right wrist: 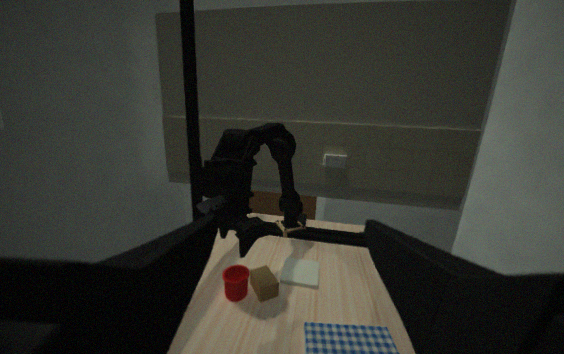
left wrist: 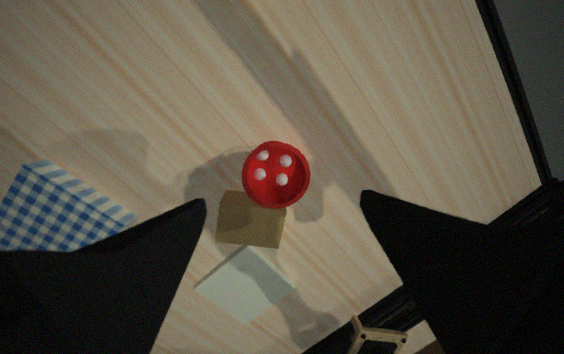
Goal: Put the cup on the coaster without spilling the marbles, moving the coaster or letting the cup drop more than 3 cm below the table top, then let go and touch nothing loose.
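Pixels of known places: left gripper, fingertip midpoint: [right wrist: 232, 247] [left wrist: 283, 201]; right gripper, fingertip midpoint: [right wrist: 291, 225]; left arm's base at its link origin: [right wrist: 290, 224] [left wrist: 373, 353].
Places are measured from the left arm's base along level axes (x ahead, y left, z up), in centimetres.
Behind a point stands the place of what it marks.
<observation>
A red cup [left wrist: 276, 192] @(y -25.2, x 25.8, z 0.3 cm) [right wrist: 236, 287] @(y -28.4, x 29.7, z 1.8 cm) stands upright on the table with several white marbles inside, seen in the left wrist view. The pale grey-green square coaster [left wrist: 235, 295] @(y -6.8, x 26.7, z -1.6 cm) [right wrist: 301, 274] @(y -8.8, x 27.3, z -1.6 cm) lies flat on the table. A brown block stands between the cup and the coaster. My left gripper [left wrist: 283, 201] @(y -28.8, x 27.2, z 11.6 cm) [right wrist: 232, 247] @(y -28.8, x 27.2, z 11.6 cm) is open and empty above the table. In the left wrist view the cup shows between and slightly beyond its fingertips, with no contact visible. My right gripper is open and empty, away from the cup.
The brown block [left wrist: 252, 230] @(y -20.3, x 27.3, z 1.4 cm) [right wrist: 265, 286] @(y -21.4, x 31.4, z 1.4 cm) is close beside the cup; whether they touch is unclear. A blue-and-white checkered item [left wrist: 55, 215] @(y -15.5, x 49.8, z -0.4 cm) [right wrist: 350, 340] @(y -9.3, x 49.3, z -0.4 cm) lies to one side. A black rail [right wrist: 335, 236] @(y 13.0, x 14.1, z -0.9 cm) with a tan bracket [right wrist: 286, 231] @(y -4.0, x 5.0, z -0.1 cm) runs along the table's far end in the right wrist view.
</observation>
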